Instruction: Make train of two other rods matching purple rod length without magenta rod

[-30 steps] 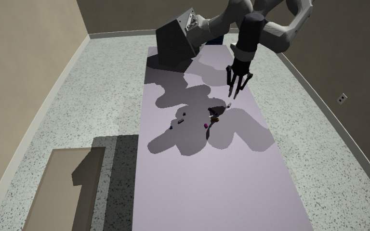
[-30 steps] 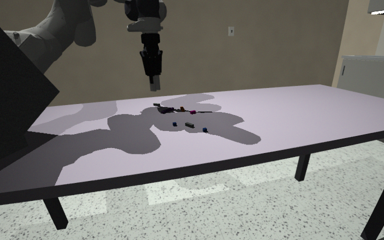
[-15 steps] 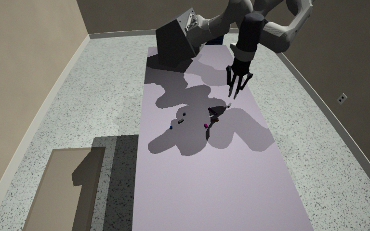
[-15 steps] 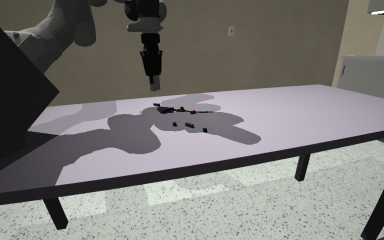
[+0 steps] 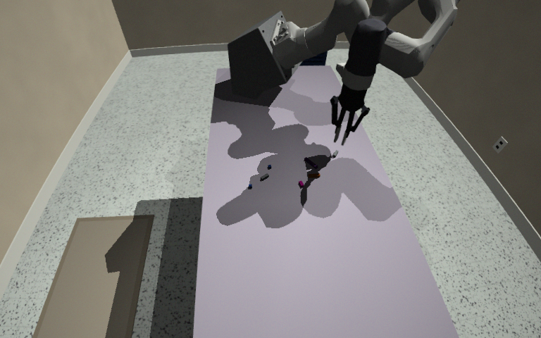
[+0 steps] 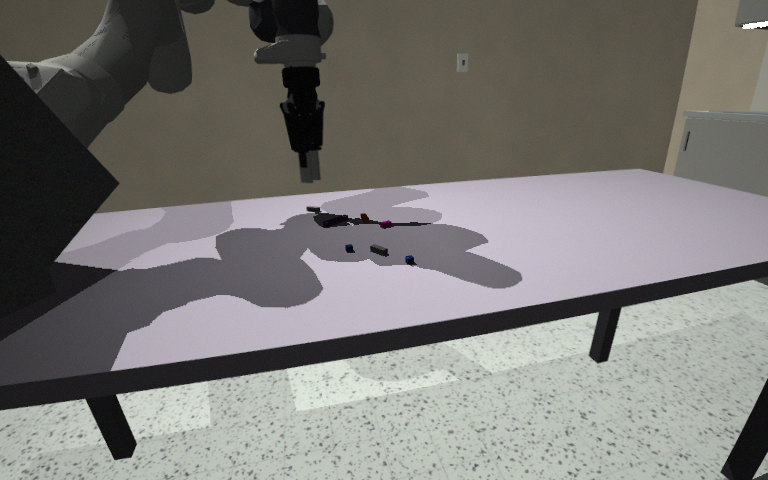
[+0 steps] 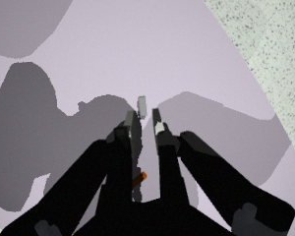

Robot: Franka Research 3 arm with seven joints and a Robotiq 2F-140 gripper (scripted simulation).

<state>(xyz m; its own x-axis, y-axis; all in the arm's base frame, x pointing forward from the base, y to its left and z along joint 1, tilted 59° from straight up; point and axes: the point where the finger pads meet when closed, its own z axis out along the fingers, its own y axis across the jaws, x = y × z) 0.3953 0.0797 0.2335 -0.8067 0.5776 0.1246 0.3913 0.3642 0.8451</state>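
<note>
Right now the purple rod is 10 cm to the right of my hand, 10 cm below it and 6 cm ahead of it. From my hand the other things lie so: orange rod 12 cm ahead, 10 cm below, 9 cm to the right; magenta rod 16 cm ahead, 13 cm to the right, 10 cm below.
</note>
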